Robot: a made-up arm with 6 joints.
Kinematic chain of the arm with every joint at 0, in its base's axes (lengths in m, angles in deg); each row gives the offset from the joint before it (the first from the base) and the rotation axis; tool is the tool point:
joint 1: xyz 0 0 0.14 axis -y
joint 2: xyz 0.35 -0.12 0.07 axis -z
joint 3: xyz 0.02 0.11 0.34 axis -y
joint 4: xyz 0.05 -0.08 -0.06 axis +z
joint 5: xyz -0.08 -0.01 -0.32 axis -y
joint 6: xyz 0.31 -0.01 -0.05 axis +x
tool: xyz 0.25 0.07 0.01
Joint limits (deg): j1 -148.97..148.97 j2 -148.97..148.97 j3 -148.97..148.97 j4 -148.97..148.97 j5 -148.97..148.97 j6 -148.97..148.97
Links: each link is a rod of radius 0.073 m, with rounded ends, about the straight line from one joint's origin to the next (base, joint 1, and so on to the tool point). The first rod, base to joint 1, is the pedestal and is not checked.
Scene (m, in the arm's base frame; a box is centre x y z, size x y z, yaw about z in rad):
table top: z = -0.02
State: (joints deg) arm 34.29 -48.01 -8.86 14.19 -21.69 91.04
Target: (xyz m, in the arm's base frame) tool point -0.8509 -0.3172 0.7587
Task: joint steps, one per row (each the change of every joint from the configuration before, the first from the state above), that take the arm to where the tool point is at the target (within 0.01 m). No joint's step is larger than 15 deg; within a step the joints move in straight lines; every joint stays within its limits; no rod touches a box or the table.
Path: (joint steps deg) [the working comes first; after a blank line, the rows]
Joints at the target: 115.71 5.66 40.14 -16.47 6.07 95.08
Straight joint move there: clear.

1: 13.57 8.95 8.17 -5.11 4.63 0.67
2: 13.57 8.94 8.16 -5.11 4.62 0.68
3: 13.57 8.95 8.17 -5.11 4.63 0.67
4: 13.57 8.94 8.17 -5.11 4.63 0.67
5: 13.57 8.95 8.17 -5.11 4.63 0.67
6: 13.57 8.94 8.16 -5.11 4.62 0.68

